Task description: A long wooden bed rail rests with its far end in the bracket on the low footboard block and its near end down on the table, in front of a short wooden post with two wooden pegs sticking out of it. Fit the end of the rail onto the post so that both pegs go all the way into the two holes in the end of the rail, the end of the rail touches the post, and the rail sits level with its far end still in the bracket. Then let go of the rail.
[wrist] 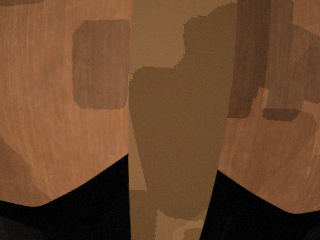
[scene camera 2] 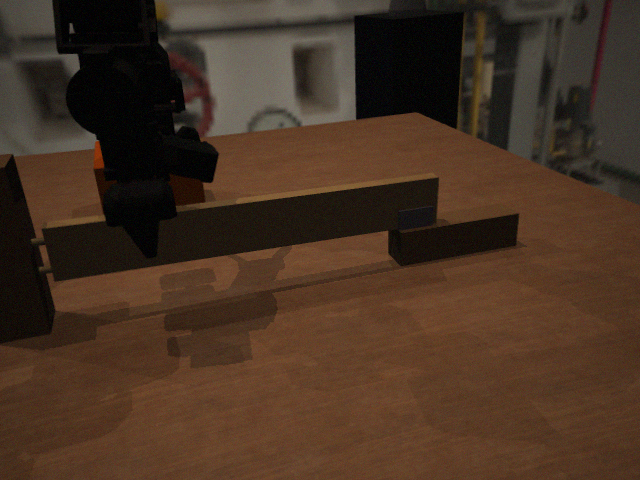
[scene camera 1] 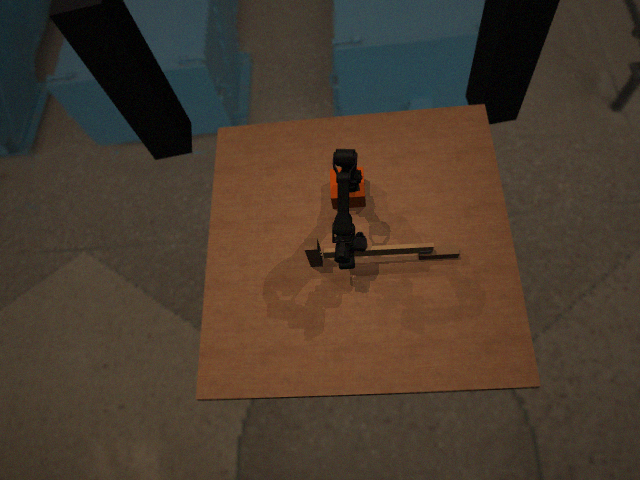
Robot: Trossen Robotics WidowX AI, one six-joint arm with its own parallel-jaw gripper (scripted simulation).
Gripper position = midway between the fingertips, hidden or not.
I see my gripper [scene camera 2: 150,253] and a wooden rail [scene camera 2: 84,247].
The wooden rail also shows in the wrist view [wrist: 180,75]. My gripper shows as well in the wrist view [wrist: 162,159].
